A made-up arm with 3 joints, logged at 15 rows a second.
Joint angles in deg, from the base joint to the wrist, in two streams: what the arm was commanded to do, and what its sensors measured. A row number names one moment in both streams.
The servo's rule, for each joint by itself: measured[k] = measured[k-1] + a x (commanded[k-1-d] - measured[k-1]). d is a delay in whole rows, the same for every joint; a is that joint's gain. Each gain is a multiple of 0.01, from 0.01 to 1. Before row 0 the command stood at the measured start. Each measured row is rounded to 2 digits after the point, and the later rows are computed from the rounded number. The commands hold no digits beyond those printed.
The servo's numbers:
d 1
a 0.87 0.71 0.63
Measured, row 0: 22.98, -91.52, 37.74
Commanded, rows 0 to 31: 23.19, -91.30, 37.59; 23.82, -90.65, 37.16; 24.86, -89.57, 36.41; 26.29, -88.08, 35.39; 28.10, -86.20, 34.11; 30.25, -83.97, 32.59; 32.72, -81.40, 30.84; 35.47, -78.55, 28.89; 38.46, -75.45, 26.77; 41.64, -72.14, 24.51; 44.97, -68.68, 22.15; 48.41, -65.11, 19.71; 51.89, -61.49, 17.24; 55.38, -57.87, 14.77; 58.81, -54.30, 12.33; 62.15, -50.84, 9.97; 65.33, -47.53, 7.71; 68.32, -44.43, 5.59; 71.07, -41.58, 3.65; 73.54, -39.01, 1.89; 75.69, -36.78, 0.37; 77.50, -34.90, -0.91; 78.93, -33.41, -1.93; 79.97, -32.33, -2.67; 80.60, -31.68, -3.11; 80.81, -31.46, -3.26; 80.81, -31.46, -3.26; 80.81, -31.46, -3.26; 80.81, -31.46, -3.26; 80.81, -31.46, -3.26; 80.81, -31.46, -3.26; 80.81, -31.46, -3.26
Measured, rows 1 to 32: 22.98, -91.52, 37.74; 23.16, -91.36, 37.65; 23.73, -90.86, 37.34; 24.71, -89.94, 36.75; 26.08, -88.62, 35.89; 27.84, -86.90, 34.77; 29.94, -84.82, 33.40; 32.36, -82.39, 31.79; 35.07, -79.66, 29.96; 38.02, -76.67, 27.95; 41.17, -73.45, 25.78; 44.48, -70.06, 23.49; 47.90, -66.55, 21.11; 51.37, -62.96, 18.67; 54.86, -59.35, 16.21; 58.30, -55.76, 13.77; 61.65, -52.27, 11.38; 64.85, -48.90, 9.07; 67.87, -45.73, 6.88; 70.65, -42.78, 4.85; 73.16, -40.10, 2.99; 75.36, -37.74, 1.34; 77.22, -35.72, -0.08; 78.71, -34.08, -1.25; 79.81, -32.84, -2.14; 80.50, -32.02, -2.75; 80.77, -31.62, -3.07; 80.80, -31.51, -3.19; 80.81, -31.47, -3.23; 80.81, -31.46, -3.25; 80.81, -31.46, -3.26; 80.81, -31.46, -3.26
